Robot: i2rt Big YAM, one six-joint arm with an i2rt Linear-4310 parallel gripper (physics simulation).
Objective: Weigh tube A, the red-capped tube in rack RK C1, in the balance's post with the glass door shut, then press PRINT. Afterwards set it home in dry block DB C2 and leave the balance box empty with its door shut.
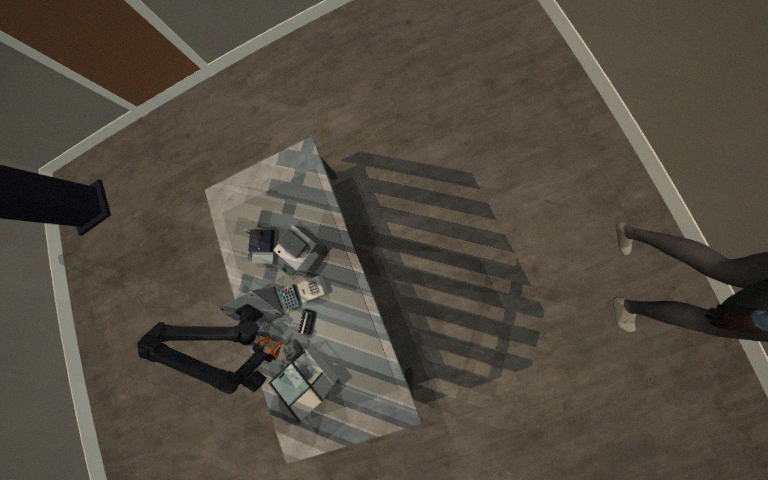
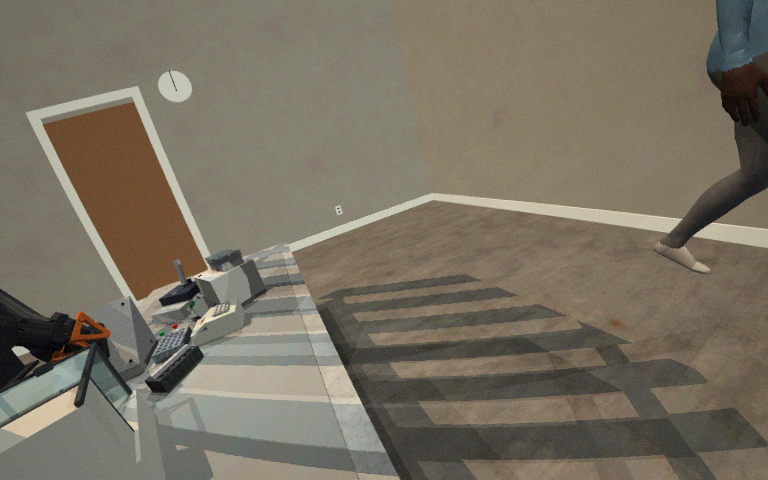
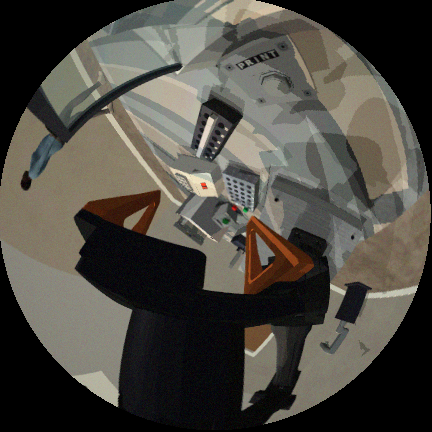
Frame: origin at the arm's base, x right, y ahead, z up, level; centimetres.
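Where they show: gripper, between the fingertips: (image 1: 276,338) (image 2: 101,342) (image 3: 205,207); arm's base, origin of its link: (image 1: 250,312).
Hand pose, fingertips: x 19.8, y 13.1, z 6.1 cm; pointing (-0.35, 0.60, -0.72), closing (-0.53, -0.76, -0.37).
Observation:
Each offset is from my fingertips to the top centre of the thing. "pt": to the spot under its first point.
Red-capped tube A {dx -22.1, dy +8.6, dz -11.3 cm} (image 1: 285,290) (image 2: 174,326) (image 3: 234,208) shows as a small red cap beside a green cap, at the far end of a grey holed rack {dx -17.5, dy +7.1, dz -13.7 cm} (image 1: 289,298) (image 2: 171,344) (image 3: 241,187). The cream block with a red display {dx -15.8, dy +22.3, dz -9.7 cm} (image 1: 311,289) (image 2: 218,322) (image 3: 202,185) stands beside that rack. My gripper (image 1: 271,343) (image 2: 86,336) (image 3: 205,207) is open and empty, above the bench's near edge, between the sloped panel and the glass balance (image 1: 291,384) (image 2: 48,390). The grey PRINT button {pt dx +9.2, dy -1.6, dz -9.8 cm} (image 1: 291,349) (image 3: 276,82) is next to the balance. The balance's post is hidden; its door state is unclear.
A black rack {dx -0.4, dy +10.5, dz -11.9 cm} (image 1: 306,322) (image 2: 174,369) (image 3: 216,131) lies near the grey rack. The sloped grey panel (image 1: 263,298) (image 2: 120,333) (image 3: 312,205) stands close to my arm. A boxy device {dx -37.4, dy +24.1, dz +2.3 cm} (image 1: 297,246) (image 2: 229,285) stands farther along. A person (image 1: 679,316) (image 2: 702,209) is beyond the bench.

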